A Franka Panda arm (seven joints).
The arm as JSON. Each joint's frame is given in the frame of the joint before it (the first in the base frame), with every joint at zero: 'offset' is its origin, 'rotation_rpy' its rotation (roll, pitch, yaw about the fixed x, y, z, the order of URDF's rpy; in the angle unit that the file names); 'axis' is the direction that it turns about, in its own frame. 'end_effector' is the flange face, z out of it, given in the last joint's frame.
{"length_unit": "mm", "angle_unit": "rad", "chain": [
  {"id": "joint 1", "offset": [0.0, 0.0, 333.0], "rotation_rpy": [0.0, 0.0, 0.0], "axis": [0.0, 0.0, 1.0]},
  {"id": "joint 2", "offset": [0.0, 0.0, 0.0], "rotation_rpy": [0.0, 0.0, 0.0], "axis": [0.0, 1.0, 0.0]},
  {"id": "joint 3", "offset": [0.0, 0.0, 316.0], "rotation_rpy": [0.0, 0.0, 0.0], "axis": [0.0, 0.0, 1.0]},
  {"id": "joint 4", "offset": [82.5, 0.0, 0.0], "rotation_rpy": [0.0, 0.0, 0.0], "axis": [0.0, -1.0, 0.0]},
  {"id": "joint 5", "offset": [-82.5, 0.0, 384.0], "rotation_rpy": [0.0, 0.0, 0.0], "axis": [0.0, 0.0, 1.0]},
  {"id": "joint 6", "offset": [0.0, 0.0, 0.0], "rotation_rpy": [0.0, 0.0, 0.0], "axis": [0.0, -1.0, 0.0]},
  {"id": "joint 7", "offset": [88.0, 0.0, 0.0], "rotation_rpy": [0.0, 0.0, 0.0], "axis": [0.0, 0.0, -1.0]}
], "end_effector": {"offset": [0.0, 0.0, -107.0], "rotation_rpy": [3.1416, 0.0, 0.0]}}
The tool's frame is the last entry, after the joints.
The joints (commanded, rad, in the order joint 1, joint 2, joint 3, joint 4, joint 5, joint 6, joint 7), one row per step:
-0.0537, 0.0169, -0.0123, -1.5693, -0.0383, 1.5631, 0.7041
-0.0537, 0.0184, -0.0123, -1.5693, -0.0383, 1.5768, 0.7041
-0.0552, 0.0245, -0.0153, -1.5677, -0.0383, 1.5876, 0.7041
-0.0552, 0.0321, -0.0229, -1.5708, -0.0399, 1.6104, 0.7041
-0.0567, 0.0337, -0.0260, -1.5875, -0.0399, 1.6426, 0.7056
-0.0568, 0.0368, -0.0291, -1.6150, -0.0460, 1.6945, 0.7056
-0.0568, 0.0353, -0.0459, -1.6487, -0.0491, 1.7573, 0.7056
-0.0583, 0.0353, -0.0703, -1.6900, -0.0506, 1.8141, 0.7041
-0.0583, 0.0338, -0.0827, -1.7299, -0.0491, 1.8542, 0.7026
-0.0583, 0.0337, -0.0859, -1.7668, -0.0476, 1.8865, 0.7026
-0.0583, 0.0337, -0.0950, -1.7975, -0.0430, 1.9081, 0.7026
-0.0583, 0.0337, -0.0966, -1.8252, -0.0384, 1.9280, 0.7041
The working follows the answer.
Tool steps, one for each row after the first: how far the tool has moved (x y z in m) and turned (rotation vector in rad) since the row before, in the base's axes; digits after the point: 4 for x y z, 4 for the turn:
0.0019, -0.0001, 0.0003, -0.0008, -0.0122, 0.0005
0.0027, -0.0026, -0.0017, -0.0006, -0.0063, -0.0041
0.0041, -0.0046, -0.0037, -0.0028, -0.0119, -0.0067
0.0030, -0.0027, -0.0060, -0.0012, -0.0139, -0.0048
0.0047, -0.0026, -0.0102, -0.0079, -0.0207, -0.0006
0.0031, -0.0099, -0.0095, -0.0062, -0.0301, -0.0135
0.0010, -0.0149, -0.0146, -0.0039, -0.0151, -0.0214
-0.0007, -0.0068, -0.0148, 0.0011, -0.0018, -0.0092
-0.0007, -0.0015, -0.0149, 0.0023, 0.0042, -0.0020
-0.0020, -0.0046, -0.0129, 0.0057, 0.0083, -0.0093
-0.0015, -0.0003, -0.0116, 0.0058, 0.0069, -0.0036

Tool pose at each row, in the base's axes (x y z in m, rotation vector in rad; rounded; the steps above come from the unrounded poses):
0.5571, -0.0409, 0.6152, 2.8710, -1.1633, -0.0153
0.5590, -0.0410, 0.6156, 2.8748, -1.1643, 0.0027
0.5617, -0.0436, 0.6138, 2.8740, -1.1711, 0.0119
0.5658, -0.0482, 0.6101, 2.8715, -1.1816, 0.0305
0.5688, -0.0509, 0.6041, 2.8721, -1.1904, 0.0511
0.5735, -0.0535, 0.5939, 2.8714, -1.1917, 0.0855
0.5766, -0.0634, 0.5844, 2.8664, -1.2134, 0.1322
0.5776, -0.0783, 0.5697, 2.8534, -1.2445, 0.1558
0.5769, -0.0851, 0.5549, 2.8487, -1.2582, 0.1575
0.5762, -0.0866, 0.5401, 2.8481, -1.2613, 0.1499
0.5742, -0.0912, 0.5271, 2.8441, -1.2753, 0.1344
0.5726, -0.0915, 0.5155, 2.8445, -1.2816, 0.1208

